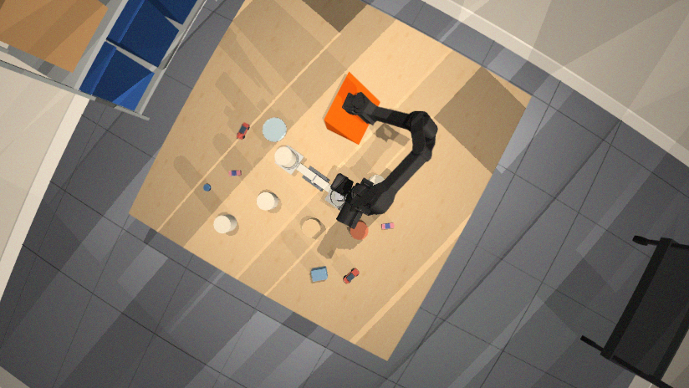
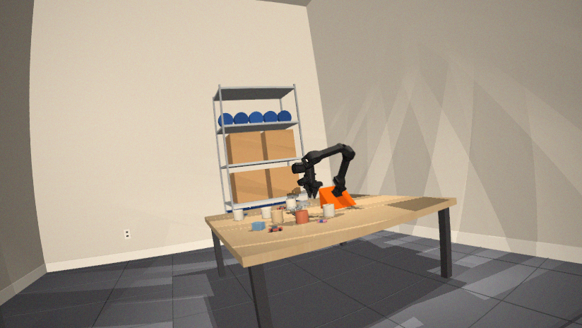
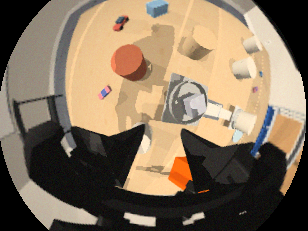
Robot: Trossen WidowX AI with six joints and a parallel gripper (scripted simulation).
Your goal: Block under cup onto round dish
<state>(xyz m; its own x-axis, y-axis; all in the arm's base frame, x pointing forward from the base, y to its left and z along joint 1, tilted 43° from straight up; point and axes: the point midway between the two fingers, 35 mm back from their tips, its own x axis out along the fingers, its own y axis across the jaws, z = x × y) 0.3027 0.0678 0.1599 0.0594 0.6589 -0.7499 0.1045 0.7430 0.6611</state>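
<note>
The small grey block lies 3 cm ahead of my gripper tip, 5 cm to the right of it and 2 cm below it. The rest, counted from my gripper tip: round pale blue dish: 11 cm behind, 42 cm to the right, 11 cm below; terracotta cup: 11 cm ahead, 8 cm to the left, 7 cm below; blue cube: 36 cm ahead, 9 cm below.
</note>
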